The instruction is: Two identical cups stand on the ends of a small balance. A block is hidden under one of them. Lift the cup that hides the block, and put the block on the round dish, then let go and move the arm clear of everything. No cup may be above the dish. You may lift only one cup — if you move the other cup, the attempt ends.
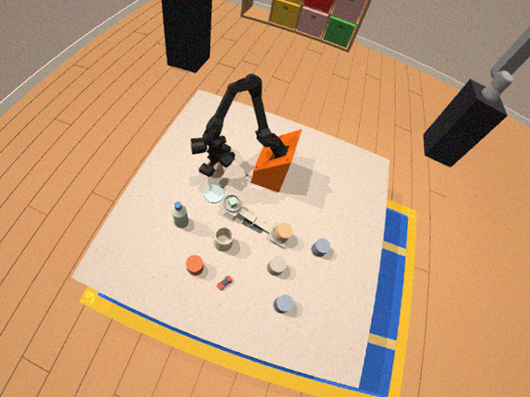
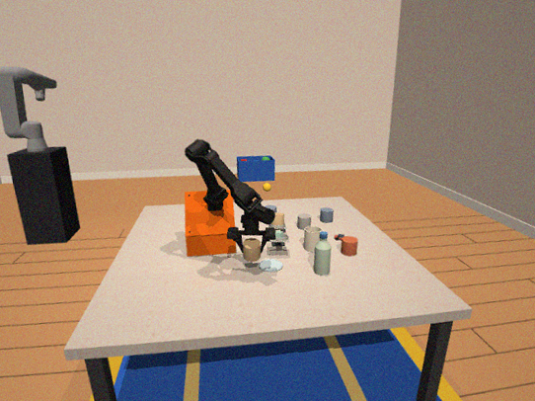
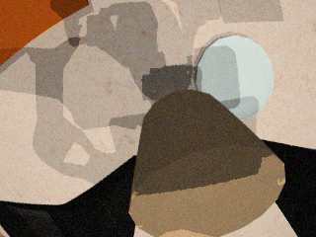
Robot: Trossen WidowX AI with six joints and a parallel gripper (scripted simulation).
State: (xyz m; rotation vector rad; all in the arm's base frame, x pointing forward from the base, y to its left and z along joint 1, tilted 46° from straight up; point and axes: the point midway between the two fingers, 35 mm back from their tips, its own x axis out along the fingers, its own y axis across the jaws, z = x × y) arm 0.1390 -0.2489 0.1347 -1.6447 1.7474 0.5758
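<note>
Right now the green block is 14 cm ahead of my gripper tip, 14 cm to the left of it and 1 cm above it. The rest, counted from my gripper tip: pale blue round dish (8 cm ahead, 3 cm to the left, 8 cm below); green bottle (28 cm ahead, 5 cm to the right, 3 cm above); tan cup (2 cm to the right, 1 cm above).
</note>
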